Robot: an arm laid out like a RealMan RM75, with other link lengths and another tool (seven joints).
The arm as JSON. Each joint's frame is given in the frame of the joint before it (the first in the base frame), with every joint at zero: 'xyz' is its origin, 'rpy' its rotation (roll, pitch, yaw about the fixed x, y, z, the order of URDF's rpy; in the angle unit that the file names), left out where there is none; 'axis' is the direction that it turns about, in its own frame. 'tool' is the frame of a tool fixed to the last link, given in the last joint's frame.
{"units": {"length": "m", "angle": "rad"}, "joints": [
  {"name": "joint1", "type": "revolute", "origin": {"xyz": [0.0, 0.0, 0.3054]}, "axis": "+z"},
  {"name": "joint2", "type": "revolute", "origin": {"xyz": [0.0, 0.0, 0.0]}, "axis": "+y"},
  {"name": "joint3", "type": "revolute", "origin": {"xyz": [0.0, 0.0, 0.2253]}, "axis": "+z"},
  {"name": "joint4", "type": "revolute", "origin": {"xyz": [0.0, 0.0, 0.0]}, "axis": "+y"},
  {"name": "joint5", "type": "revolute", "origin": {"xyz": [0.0, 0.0, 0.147]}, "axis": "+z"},
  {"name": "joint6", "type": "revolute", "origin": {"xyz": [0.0, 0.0, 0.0]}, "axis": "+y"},
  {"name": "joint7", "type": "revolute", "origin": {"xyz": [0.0, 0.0, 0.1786]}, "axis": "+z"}
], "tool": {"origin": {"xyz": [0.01, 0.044, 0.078], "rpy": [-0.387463, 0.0, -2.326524]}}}
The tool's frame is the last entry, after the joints.
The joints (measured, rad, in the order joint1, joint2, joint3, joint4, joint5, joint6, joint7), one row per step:
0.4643, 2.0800, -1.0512, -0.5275, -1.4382, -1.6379, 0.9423
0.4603, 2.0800, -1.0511, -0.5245, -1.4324, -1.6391, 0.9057
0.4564, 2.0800, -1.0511, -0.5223, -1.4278, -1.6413, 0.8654
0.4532, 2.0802, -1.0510, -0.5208, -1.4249, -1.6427, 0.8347
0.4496, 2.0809, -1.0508, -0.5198, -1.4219, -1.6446, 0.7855
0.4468, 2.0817, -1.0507, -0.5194, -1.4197, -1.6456, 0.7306
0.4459, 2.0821, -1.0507, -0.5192, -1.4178, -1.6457, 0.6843
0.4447, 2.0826, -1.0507, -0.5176, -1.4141, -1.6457, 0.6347
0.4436, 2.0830, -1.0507, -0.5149, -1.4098, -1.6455, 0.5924
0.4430, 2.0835, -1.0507, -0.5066, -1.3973, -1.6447, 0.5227
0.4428, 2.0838, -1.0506, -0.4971, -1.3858, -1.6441, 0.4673
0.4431, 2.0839, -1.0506, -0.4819, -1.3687, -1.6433, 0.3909
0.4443, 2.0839, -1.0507, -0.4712, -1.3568, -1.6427, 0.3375
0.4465, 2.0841, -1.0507, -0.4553, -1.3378, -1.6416, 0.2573
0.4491, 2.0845, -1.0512, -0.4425, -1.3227, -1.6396, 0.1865
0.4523, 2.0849, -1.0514, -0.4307, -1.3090, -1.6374, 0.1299
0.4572, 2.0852, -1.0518, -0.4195, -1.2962, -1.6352, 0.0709
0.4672, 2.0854, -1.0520, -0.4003, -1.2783, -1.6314, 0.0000
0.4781, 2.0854, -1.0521, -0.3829, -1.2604, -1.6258, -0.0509
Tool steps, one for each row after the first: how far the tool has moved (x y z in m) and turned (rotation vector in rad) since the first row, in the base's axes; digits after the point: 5 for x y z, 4 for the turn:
0.00131, 0.00056, -0.00023, 0.0270, -0.0042, 0.0172
0.00273, 0.00087, -0.00062, 0.0560, -0.0101, 0.0384
0.00390, 0.00110, -0.00103, 0.0779, -0.0153, 0.0542
0.00550, 0.00153, -0.00191, 0.1131, -0.0250, 0.0822
0.00724, 0.00230, -0.00310, 0.1525, -0.0376, 0.1146
0.00851, 0.00336, -0.00406, 0.1862, -0.0490, 0.1430
0.00977, 0.00473, -0.00489, 0.2226, -0.0599, 0.1714
0.01080, 0.00609, -0.00546, 0.2538, -0.0684, 0.1939
0.01181, 0.00927, -0.00574, 0.3069, -0.0787, 0.2267
0.01255, 0.01200, -0.00580, 0.3488, -0.0860, 0.2498
0.01355, 0.01603, -0.00567, 0.4064, -0.0961, 0.2794
0.01408, 0.01902, -0.00552, 0.4467, -0.1039, 0.3005
0.01467, 0.02393, -0.00497, 0.5086, -0.1161, 0.3311
0.01527, 0.02834, -0.00472, 0.5626, -0.1298, 0.3594
0.01551, 0.03234, -0.00429, 0.6063, -0.1406, 0.3800
0.01547, 0.03652, -0.00391, 0.6516, -0.1530, 0.4043
0.01480, 0.04231, -0.00339, 0.7049, -0.1671, 0.4303
0.01369, 0.04798, -0.00257, 0.7453, -0.1769, 0.4446

